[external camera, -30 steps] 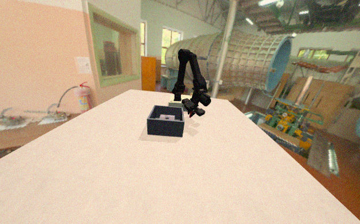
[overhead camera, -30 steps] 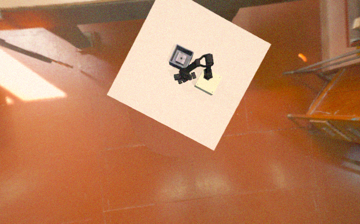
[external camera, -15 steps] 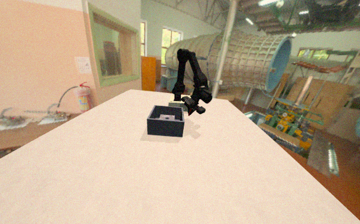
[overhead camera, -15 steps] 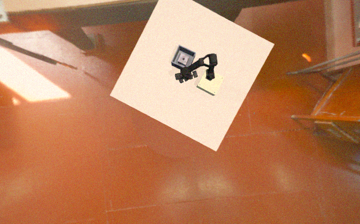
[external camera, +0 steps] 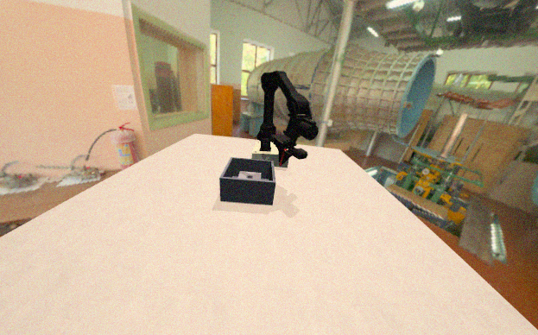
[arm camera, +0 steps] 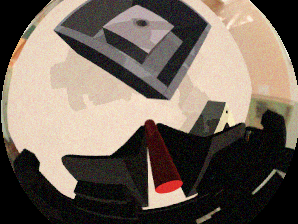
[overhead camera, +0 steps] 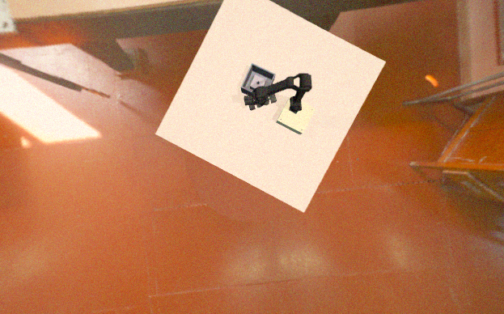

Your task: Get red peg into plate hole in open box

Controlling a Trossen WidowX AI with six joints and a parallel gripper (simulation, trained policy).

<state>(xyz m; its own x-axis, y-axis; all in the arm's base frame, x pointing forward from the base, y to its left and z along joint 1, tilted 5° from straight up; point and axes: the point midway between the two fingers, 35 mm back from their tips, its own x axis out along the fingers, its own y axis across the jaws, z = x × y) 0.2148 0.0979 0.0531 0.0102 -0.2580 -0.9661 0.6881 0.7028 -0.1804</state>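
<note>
Right now the plate is 11 cm ahead of my gripper tip, 12 cm to the right of it and 4 cm below it. From my gripper tip the other things lie so: red peg 1 cm to the left, 3 cm above; then dark box 11 cm ahead, 12 cm to the right, 6 cm below.
</note>
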